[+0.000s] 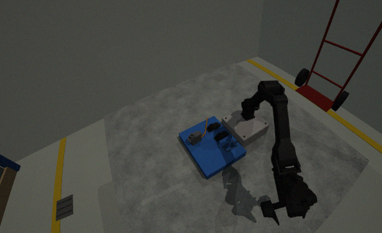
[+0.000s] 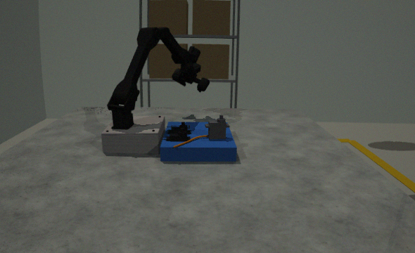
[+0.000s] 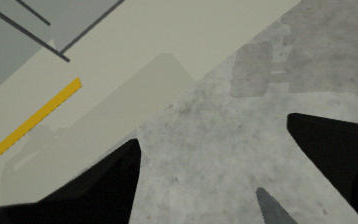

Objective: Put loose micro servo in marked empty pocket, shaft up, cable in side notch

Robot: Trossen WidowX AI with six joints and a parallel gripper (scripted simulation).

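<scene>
My gripper tip is 49 cm to the left of the blue deck, 16 cm short of it and 10 cm above it.
</scene>
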